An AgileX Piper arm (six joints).
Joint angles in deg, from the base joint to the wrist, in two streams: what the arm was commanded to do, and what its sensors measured. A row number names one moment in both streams.
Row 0, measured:
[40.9, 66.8, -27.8, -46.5, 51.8, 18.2]
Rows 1 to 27, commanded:
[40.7, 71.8, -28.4, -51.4, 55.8, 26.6]
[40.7, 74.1, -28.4, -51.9, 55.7, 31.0]
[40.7, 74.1, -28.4, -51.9, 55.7, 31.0]
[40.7, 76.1, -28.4, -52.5, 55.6, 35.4]
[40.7, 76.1, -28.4, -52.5, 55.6, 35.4]
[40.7, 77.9, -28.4, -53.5, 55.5, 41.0]
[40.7, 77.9, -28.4, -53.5, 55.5, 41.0]
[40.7, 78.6, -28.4, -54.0, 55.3, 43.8]
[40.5, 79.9, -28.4, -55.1, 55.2, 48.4]
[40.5, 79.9, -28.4, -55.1, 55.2, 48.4]
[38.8, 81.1, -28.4, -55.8, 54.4, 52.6]
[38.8, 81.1, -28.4, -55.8, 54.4, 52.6]
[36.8, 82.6, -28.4, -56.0, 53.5, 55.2]
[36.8, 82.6, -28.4, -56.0, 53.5, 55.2]
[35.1, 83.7, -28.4, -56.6, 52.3, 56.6]
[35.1, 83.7, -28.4, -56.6, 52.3, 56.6]
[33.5, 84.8, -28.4, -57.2, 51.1, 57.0]
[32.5, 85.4, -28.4, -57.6, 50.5, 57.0]
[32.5, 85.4, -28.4, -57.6, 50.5, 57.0]
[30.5, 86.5, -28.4, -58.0, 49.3, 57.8]
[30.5, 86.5, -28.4, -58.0, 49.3, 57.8]
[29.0, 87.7, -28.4, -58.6, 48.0, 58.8]
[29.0, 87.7, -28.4, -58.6, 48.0, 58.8]
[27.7, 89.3, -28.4, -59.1, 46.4, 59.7]
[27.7, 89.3, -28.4, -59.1, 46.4, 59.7]
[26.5, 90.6, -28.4, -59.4, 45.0, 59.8]
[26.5, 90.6, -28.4, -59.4, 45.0, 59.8]
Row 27, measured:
[28.1, 89.2, -28.1, -55.9, 44.3, 58.9]
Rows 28 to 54, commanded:
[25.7, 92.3, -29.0, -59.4, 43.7, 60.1]
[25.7, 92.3, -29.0, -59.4, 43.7, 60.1]
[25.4, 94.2, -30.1, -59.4, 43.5, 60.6]
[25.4, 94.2, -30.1, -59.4, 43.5, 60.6]
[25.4, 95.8, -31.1, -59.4, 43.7, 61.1]
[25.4, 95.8, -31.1, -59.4, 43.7, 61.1]
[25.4, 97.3, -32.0, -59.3, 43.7, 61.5]
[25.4, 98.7, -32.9, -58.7, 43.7, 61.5]
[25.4, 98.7, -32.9, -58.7, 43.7, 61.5]
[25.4, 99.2, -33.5, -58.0, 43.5, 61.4]
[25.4, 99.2, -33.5, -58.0, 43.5, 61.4]
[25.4, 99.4, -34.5, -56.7, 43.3, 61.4]
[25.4, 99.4, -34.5, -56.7, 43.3, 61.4]
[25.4, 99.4, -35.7, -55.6, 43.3, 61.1]
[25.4, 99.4, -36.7, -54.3, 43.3, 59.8]
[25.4, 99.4, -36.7, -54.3, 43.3, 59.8]
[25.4, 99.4, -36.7, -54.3, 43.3, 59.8]
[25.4, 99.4, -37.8, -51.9, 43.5, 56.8]
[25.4, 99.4, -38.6, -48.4, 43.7, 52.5]
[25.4, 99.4, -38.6, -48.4, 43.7, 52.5]
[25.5, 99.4, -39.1, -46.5, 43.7, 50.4]
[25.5, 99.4, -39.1, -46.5, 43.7, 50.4]
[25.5, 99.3, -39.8, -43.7, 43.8, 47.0]
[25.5, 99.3, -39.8, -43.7, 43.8, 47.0]
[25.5, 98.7, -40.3, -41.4, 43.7, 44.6]
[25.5, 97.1, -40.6, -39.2, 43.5, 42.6]
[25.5, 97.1, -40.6, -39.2, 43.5, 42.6]
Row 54, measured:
[25.7, 98.8, -40.1, -42.3, 42.9, 46.2]
